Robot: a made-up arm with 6 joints. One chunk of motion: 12 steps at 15 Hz.
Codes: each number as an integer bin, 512 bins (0 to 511) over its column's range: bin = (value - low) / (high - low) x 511, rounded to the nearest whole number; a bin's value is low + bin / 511 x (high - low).
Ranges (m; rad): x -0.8..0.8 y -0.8..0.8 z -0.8..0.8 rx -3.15..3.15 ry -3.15..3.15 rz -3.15..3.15
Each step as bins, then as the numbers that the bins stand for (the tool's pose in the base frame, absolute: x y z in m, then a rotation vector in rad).
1 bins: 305 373 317 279 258 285
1 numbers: 0.1550 0.3679 0.1926 0.2897 0.0308 0.3637
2 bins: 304 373 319 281 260 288
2 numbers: 0.1519 0.3679 0.1988 0.3144 0.0555 0.4007
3 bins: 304 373 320 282 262 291
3 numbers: 0.1519 0.3679 0.2020 0.3267 0.0801 0.4377
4 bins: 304 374 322 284 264 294
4 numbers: 0.1519 0.3710 0.2082 0.3514 0.1048 0.4747
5 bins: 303 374 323 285 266 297
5 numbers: 0.1487 0.3710 0.2114 0.3637 0.1295 0.5116
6 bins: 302 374 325 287 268 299
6 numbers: 0.1456 0.3710 0.2176 0.3884 0.1541 0.5363
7 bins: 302 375 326 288 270 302
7 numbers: 0.1456 0.3742 0.2207 0.4007 0.1788 0.5733
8 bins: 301 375 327 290 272 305
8 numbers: 0.1425 0.3742 0.2239 0.4253 0.2034 0.6103
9 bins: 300 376 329 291 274 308
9 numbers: 0.1393 0.3773 0.2301 0.4377 0.2281 0.6473
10 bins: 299 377 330 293 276 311
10 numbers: 0.1362 0.3804 0.2333 0.4623 0.2527 0.6842
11 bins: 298 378 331 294 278 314
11 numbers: 0.1331 0.3836 0.2364 0.4747 0.2774 0.7212
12 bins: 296 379 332 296 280 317
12 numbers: 0.1268 0.3867 0.2395 0.4993 0.3021 0.7582
